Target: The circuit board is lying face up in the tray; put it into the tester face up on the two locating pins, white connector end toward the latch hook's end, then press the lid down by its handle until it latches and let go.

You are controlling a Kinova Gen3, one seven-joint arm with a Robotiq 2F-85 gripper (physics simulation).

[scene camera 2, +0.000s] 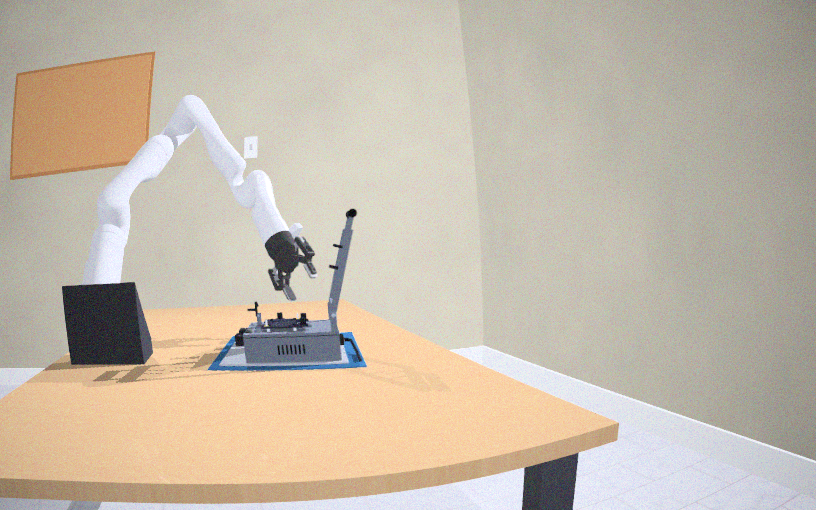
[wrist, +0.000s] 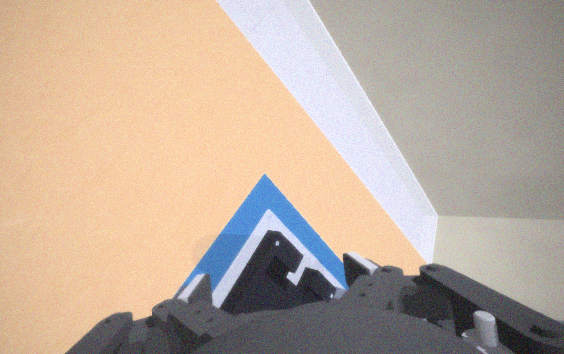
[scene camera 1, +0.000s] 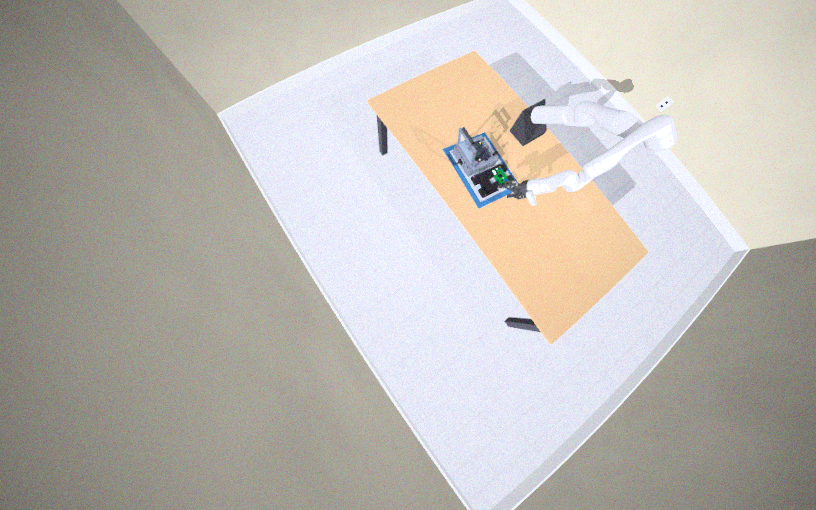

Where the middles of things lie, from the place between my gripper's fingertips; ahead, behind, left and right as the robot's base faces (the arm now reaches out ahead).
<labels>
Now: the lid (scene camera 2: 339, 269) 29 cm to the right of my hand, 8 cm above it and 1 cm ahead of it.
</labels>
